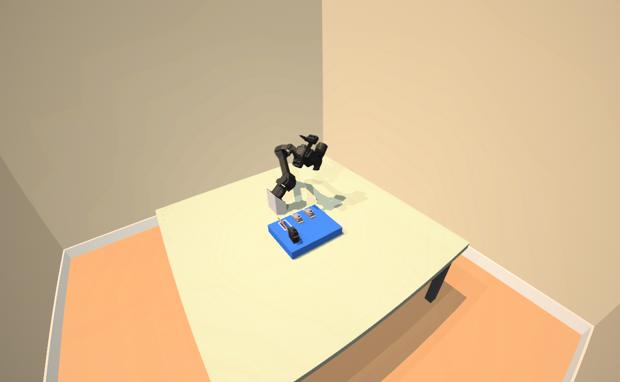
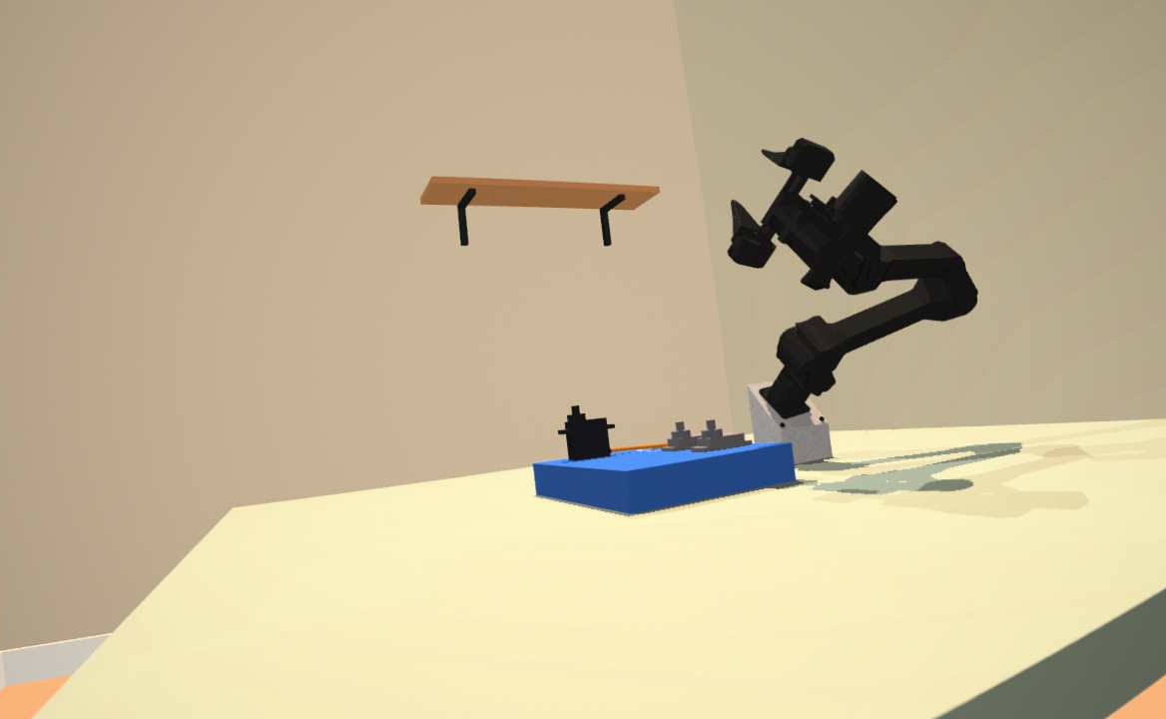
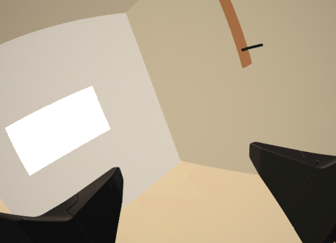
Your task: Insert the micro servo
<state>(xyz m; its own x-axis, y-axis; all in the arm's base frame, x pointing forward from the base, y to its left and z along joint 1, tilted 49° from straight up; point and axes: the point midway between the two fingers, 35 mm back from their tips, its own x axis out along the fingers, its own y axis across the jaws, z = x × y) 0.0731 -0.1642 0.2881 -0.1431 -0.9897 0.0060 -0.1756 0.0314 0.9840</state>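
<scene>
Right now my gripper tip is 400 mm above the blue deck, 210 mm short of it and 100 mm to the left of it.
</scene>
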